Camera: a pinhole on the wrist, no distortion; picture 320 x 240 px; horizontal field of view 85.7 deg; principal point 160.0 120.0 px. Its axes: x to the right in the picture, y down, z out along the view. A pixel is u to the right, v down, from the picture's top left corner.
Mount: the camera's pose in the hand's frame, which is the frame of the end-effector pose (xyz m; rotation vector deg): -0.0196 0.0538 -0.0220 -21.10 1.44 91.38
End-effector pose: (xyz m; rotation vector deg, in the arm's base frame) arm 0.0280 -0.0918 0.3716 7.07 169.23 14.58
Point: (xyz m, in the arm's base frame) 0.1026 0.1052 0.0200
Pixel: 151 71
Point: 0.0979 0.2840 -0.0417
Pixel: 198 62
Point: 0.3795 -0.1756 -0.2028
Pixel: 55 153
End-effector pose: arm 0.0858 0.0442 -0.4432 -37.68 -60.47 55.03
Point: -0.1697 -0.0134 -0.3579
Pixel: 72 110
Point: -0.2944 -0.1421 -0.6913
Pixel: 215 227
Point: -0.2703 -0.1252 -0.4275
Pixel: 108 171
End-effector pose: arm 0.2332 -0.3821 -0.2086 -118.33 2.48 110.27
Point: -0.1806 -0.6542 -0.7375
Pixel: outside the picture
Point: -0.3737 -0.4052 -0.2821
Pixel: 152 73
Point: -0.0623 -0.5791 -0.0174
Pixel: 212 207
